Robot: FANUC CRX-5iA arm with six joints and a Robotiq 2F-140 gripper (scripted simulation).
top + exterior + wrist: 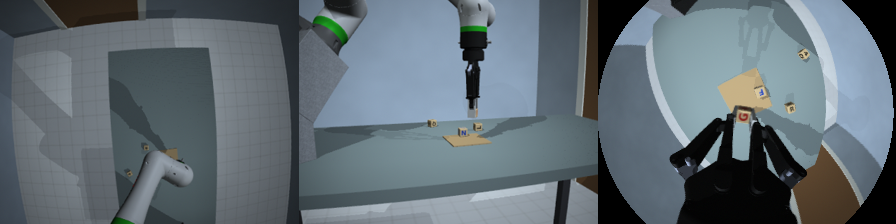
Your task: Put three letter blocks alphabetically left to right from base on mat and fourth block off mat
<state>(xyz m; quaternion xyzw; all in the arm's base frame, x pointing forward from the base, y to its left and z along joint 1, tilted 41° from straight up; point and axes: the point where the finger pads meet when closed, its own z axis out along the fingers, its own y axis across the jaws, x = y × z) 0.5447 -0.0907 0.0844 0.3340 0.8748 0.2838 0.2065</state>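
Right now my hand is 20 mm past the tan mat, 10 mm to the right of it and 120 mm above it.
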